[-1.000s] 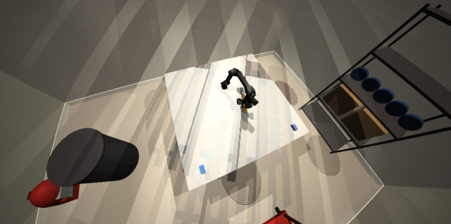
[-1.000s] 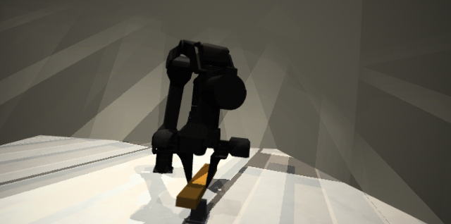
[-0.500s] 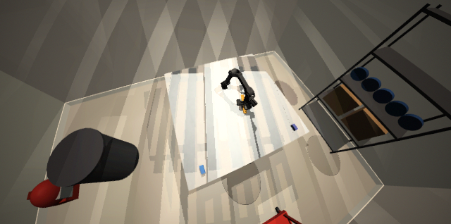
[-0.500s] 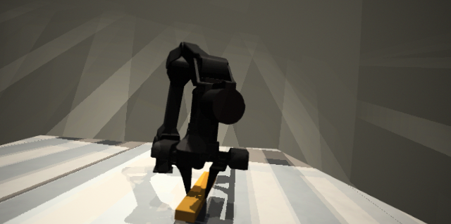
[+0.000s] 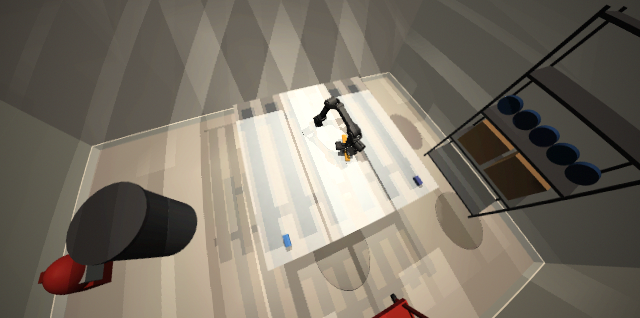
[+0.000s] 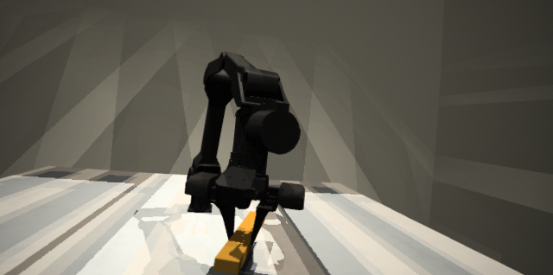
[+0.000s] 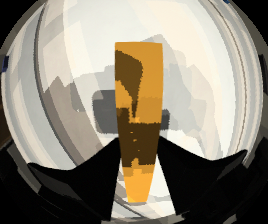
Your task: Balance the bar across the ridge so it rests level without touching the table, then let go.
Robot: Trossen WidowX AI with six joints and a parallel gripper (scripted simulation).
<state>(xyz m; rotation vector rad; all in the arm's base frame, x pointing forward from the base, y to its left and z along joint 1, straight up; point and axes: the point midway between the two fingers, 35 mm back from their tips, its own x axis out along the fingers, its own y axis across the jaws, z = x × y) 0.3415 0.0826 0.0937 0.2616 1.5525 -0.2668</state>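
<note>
My gripper tip is 30 mm past the orange bar and 10 mm to the right of it.
</note>
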